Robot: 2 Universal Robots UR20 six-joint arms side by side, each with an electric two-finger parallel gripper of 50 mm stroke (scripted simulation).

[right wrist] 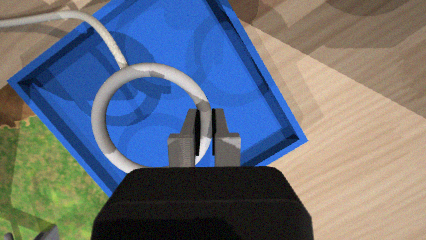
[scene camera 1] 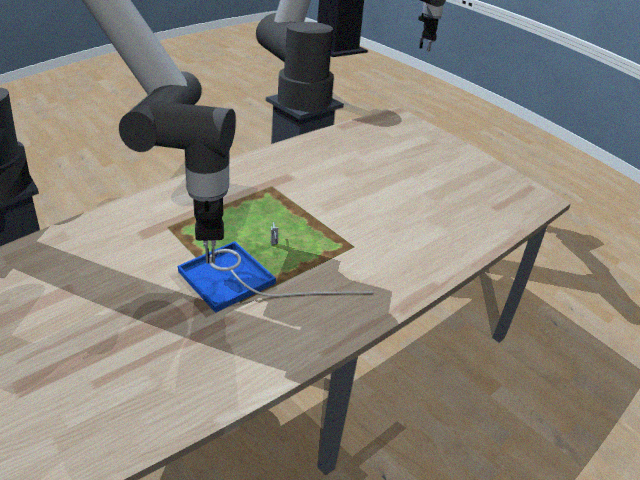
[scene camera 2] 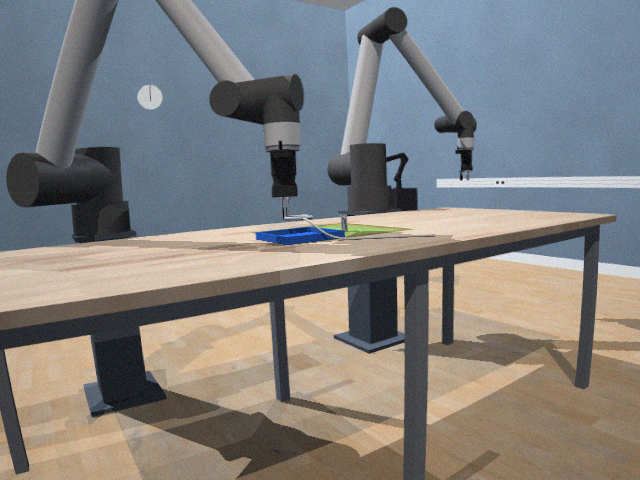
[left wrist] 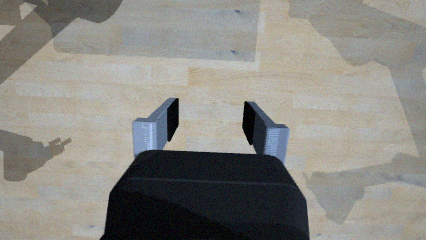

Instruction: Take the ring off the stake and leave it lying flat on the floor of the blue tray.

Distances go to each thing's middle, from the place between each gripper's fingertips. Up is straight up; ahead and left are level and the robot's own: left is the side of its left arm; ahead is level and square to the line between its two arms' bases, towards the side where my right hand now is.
Right now my right hand [scene camera 2: 285, 219] is 2 cm short of the blue tray [scene camera 1: 218, 285], 3 cm to the right of it and 7 cm above it. The rest, counted from my right hand: mat [scene camera 1: 304, 242] 9 cm behind, 20 cm to the left, 9 cm below; grey ring [right wrist: 99, 109] 2 cm ahead, 3 cm to the left, 1 cm below.
